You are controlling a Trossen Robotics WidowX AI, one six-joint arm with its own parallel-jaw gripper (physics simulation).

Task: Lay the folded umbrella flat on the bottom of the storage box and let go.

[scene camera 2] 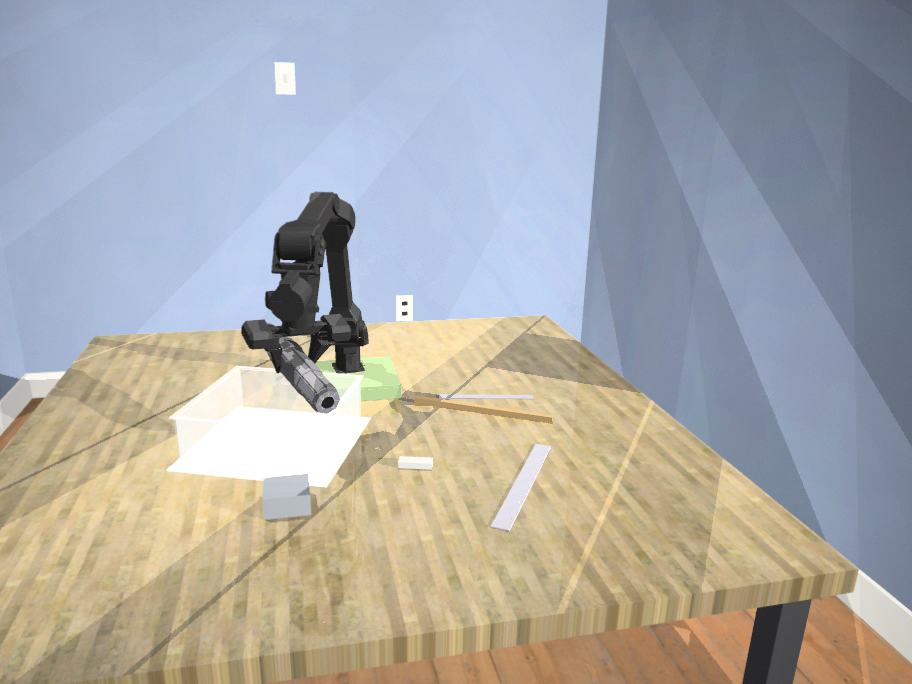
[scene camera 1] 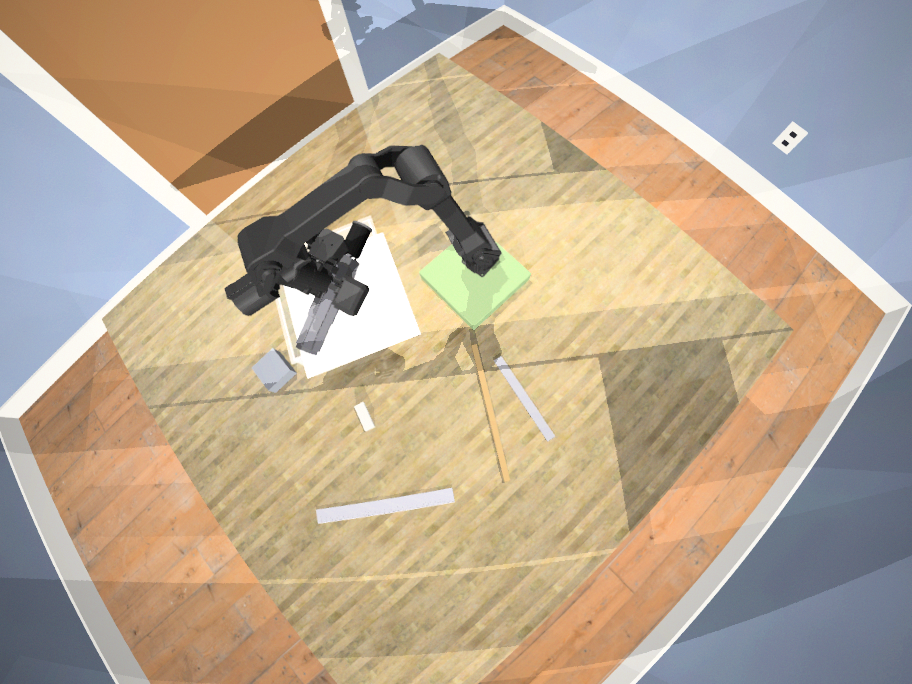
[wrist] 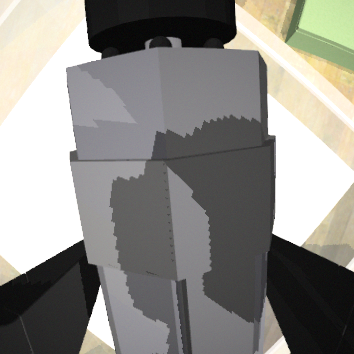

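Pixels of known places: gripper, between the fingertips: [scene camera 1: 338, 286] [wrist: 179, 243]; arm's base, origin of its link: [scene camera 2: 348, 367] [scene camera 1: 480, 260].
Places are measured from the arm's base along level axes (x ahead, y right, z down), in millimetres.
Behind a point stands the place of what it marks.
The folded grey umbrella [scene camera 1: 318, 323] {x 348, y 119, z -128 mm} [scene camera 2: 303, 374] {x 348, y 147, z -129 mm} [wrist: 170, 210] {x 246, y 160, z -157 mm} with a black handle is held above the storage box [scene camera 2: 206, 392] {x 222, y 310, z -64 mm}. Its handle end points to the back left in scene camera 2, its round tip to the front right. My gripper [scene camera 1: 335, 283] {x 267, y 155, z -108 mm} [scene camera 2: 294, 347] [wrist: 179, 243] {x 267, y 155, z -108 mm} is shut on the umbrella's body, with a finger on each side in the wrist view. The box has clear walls, and a bright white flat area [scene camera 1: 383, 309] {x 228, y 108, z 33 mm} [scene camera 2: 257, 449] {x 290, y 231, z 33 mm} [wrist: 310, 165] {x 217, y 46, z 33 mm} shows below the umbrella. The arm and umbrella hide part of the box, and the exact height gap is hard to tell.
A green slab [scene camera 1: 449, 283] {x 90, y 18, z 0 mm} [scene camera 2: 379, 375] {x 69, y -57, z 0 mm} [wrist: 332, 30] {x 108, y 63, z 0 mm} lies at the arm's base. A grey block [scene camera 1: 274, 370] {x 498, y 192, z -3 mm} [scene camera 2: 287, 496] {x 535, y 205, z -3 mm} stands near the box. A small white block [scene camera 1: 364, 416] {x 437, y -32, z 21 mm} [scene camera 2: 415, 463] {x 447, y -27, z 23 mm}, a wooden stick [scene camera 1: 489, 412] {x 256, y -233, z 21 mm} [scene camera 2: 486, 409] {x 264, y -238, z 24 mm} and pale strips [scene camera 1: 384, 505] {x 550, y -189, z 31 mm} [scene camera 2: 521, 485] {x 562, y -181, z 31 mm} lie on the table.
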